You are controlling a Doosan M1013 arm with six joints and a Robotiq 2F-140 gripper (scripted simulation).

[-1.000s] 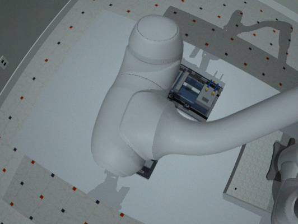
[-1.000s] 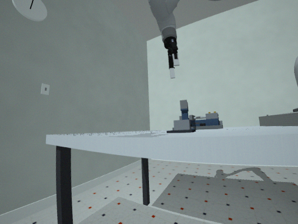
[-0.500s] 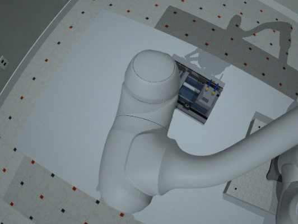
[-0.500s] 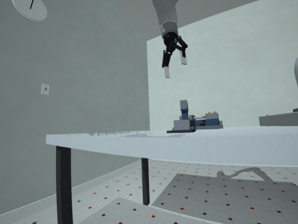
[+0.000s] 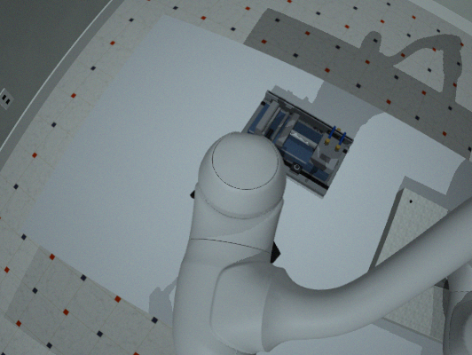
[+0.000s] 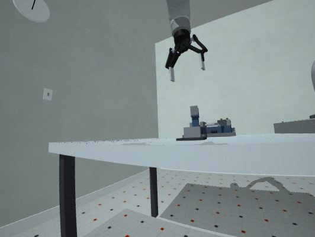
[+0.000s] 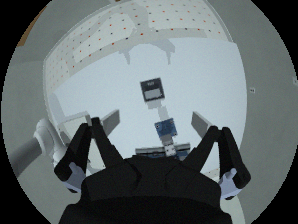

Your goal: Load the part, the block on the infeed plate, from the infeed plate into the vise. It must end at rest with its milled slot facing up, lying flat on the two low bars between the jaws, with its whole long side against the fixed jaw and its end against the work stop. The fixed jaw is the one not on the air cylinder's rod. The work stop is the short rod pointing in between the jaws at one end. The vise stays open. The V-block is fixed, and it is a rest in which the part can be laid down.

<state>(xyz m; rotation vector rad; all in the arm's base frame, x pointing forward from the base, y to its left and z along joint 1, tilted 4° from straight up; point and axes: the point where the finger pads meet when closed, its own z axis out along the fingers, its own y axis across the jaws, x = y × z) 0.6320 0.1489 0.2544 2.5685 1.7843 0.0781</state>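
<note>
Now: the part 250 mm below my hand, 20 mm to the left of it and 10 mm behind it. Round my hand: vise (350 mm to the right, 240 mm below, 70 mm behind); air cylinder (330 mm to the right, 200 mm below, 170 mm behind).
</note>
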